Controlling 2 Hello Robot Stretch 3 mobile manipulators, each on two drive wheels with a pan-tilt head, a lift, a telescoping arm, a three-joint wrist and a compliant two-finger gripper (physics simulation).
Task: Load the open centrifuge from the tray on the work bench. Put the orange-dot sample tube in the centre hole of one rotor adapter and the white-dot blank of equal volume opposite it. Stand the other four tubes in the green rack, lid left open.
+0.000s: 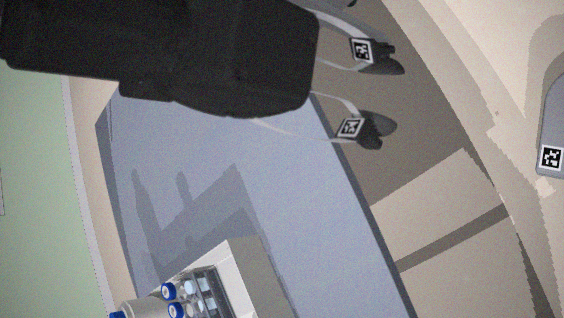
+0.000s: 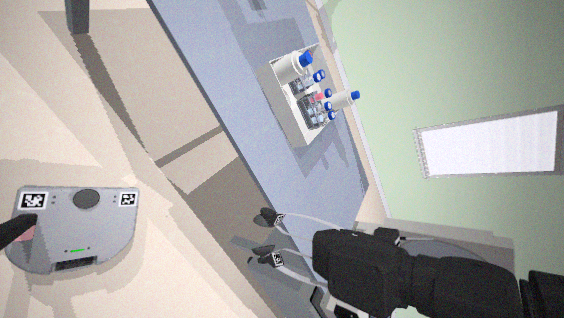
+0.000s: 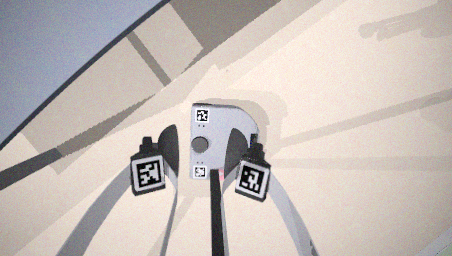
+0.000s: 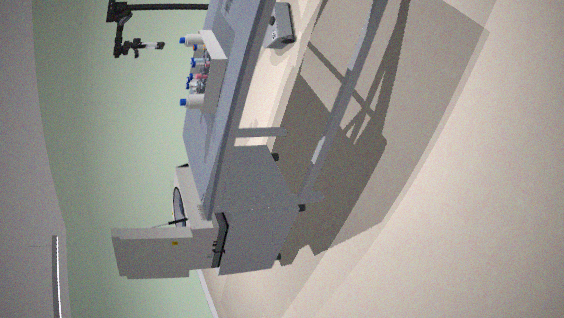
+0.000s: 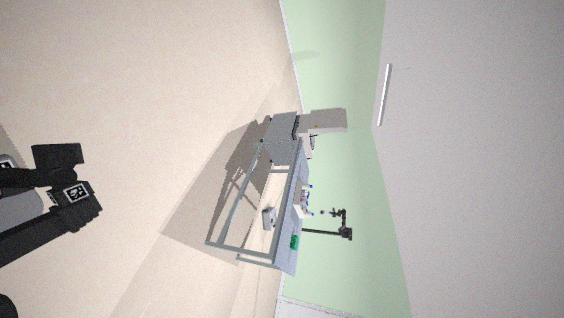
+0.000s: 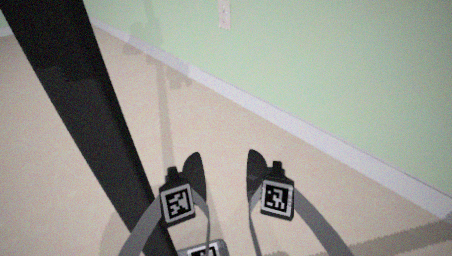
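Note:
My r1 gripper [image 1: 387, 97] [image 2: 262, 235] [image 3: 201, 150] is open and empty, fingers level, past the work bench's edge and beyond the tray's end. The white tray [image 1: 256, 265] [image 2: 282, 110] [image 4: 216, 75] [image 5: 298, 206] stands on the bench and holds blue-capped tubes [image 1: 168, 291] [image 2: 328, 105] in clear racks. An orange spot [image 4: 199, 47] shows near the tray's far end; the white dot cannot be told. The green rack [image 5: 294, 242] stands on the bench beyond the tray. The centrifuge [image 4: 152, 252] [image 5: 327, 121] has its lid raised. My r2 gripper [image 6: 225, 172] is open and empty, over floor.
The work bench [image 1: 310, 215] [image 2: 210, 75] [image 4: 197, 135] runs beside a green wall. White bottles [image 2: 290, 67] [image 4: 195, 101] stand at the tray's ends. The centrifuge is on a grey cabinet [image 4: 255, 240] at the bench end. r1's base [image 2: 100, 227] [image 3: 220, 120] is on the floor.

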